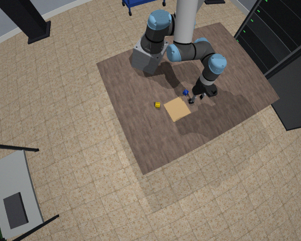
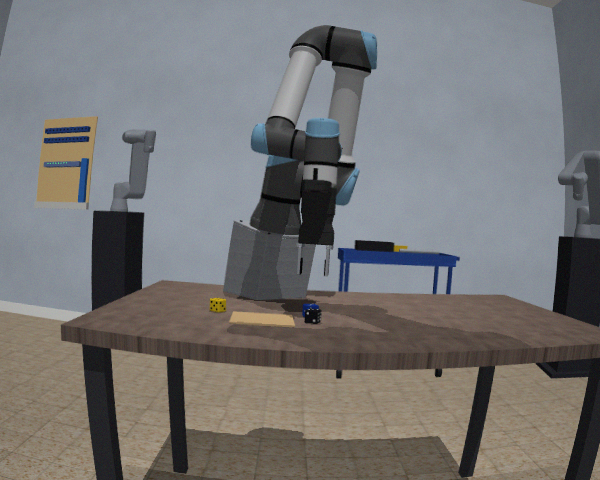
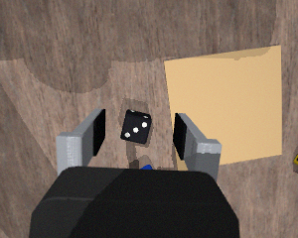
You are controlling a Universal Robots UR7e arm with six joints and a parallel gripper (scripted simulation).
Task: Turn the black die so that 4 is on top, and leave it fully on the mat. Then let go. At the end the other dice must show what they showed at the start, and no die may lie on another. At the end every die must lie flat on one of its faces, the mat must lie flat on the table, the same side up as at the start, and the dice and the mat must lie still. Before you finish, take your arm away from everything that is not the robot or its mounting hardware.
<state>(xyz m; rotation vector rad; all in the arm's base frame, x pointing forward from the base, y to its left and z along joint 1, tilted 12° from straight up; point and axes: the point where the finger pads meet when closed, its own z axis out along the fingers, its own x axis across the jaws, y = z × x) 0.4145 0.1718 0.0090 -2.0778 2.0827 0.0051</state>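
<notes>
Right now my hand is 11 cm above the black die and 3 cm past it. The rest, counted from my hand: blue die: 11 cm below, 10 cm behind, 1 cm to the right; then tan mat: 13 cm below, 11 cm to the right; then yellow die: 23 cm to the right, 11 cm below, 6 cm behind.
</notes>
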